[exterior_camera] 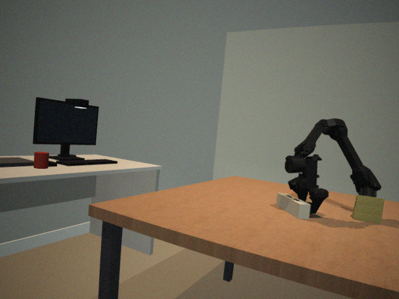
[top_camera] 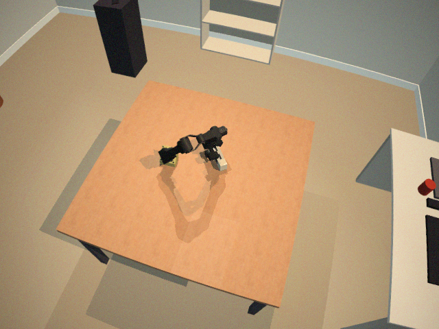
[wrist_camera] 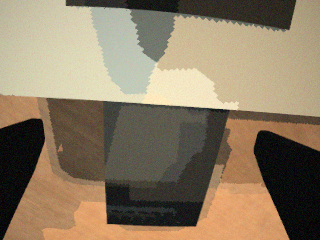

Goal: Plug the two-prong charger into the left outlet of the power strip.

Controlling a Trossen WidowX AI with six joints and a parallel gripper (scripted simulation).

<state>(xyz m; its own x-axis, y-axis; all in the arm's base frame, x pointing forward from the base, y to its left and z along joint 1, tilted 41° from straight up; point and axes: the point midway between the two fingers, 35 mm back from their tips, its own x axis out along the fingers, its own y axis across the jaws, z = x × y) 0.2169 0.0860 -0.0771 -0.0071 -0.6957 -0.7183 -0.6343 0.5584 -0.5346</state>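
Now: the two-prong charger 20 mm to the left of my gripper tip, 20 mm ahead of it and 10 mm above it.
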